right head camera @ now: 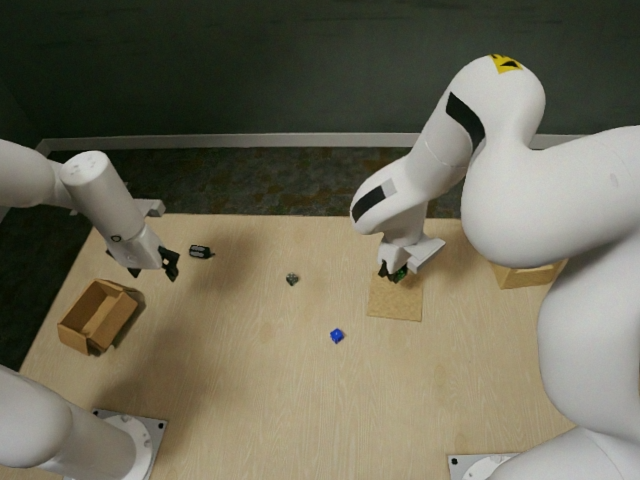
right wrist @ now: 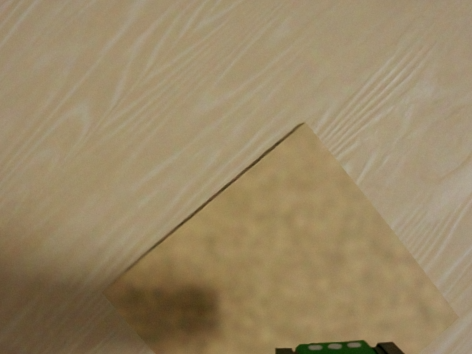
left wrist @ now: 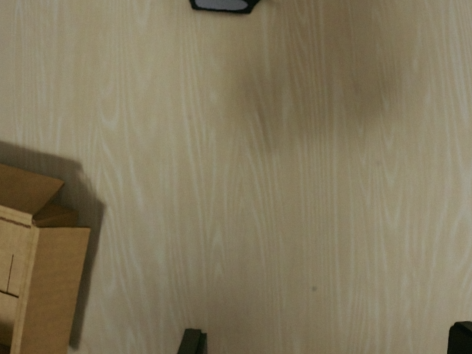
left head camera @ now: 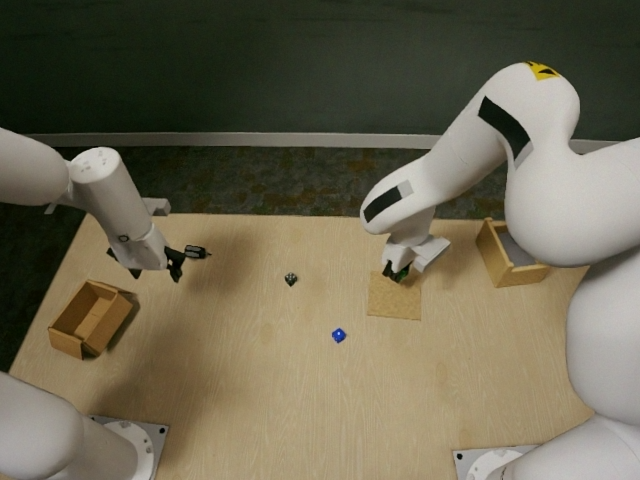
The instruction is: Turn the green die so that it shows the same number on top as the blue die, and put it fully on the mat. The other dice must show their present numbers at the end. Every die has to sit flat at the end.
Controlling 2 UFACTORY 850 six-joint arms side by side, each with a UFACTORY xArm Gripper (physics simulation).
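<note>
The green die (left head camera: 404, 274) (right head camera: 401, 273) (right wrist: 335, 349) is between the fingers of my right gripper (left head camera: 395, 276) (right head camera: 391, 276), which is shut on it above the back part of the tan mat (left head camera: 392, 303) (right head camera: 393, 304) (right wrist: 300, 225). A row of pips shows on it in the right wrist view; its top number cannot be read. The blue die (left head camera: 338, 335) (right head camera: 336, 335) sits flat, one pip up, left of the mat's front corner. A dark die (left head camera: 290, 279) (right head camera: 292, 279) lies farther left; its number is too small to read. My left gripper (left head camera: 156, 275) (right head camera: 153, 275) (left wrist: 327, 337) is open and empty above the table's left part.
An open cardboard box (left head camera: 111, 320) (right head camera: 114, 319) (left wrist: 55, 285) stands at the left. A small black and grey object (left head camera: 195, 252) (right head camera: 200, 251) (left wrist: 222, 5) lies behind my left gripper. A wooden box (left head camera: 493, 258) (right head camera: 527, 277) stands at the back right, partly behind the right arm.
</note>
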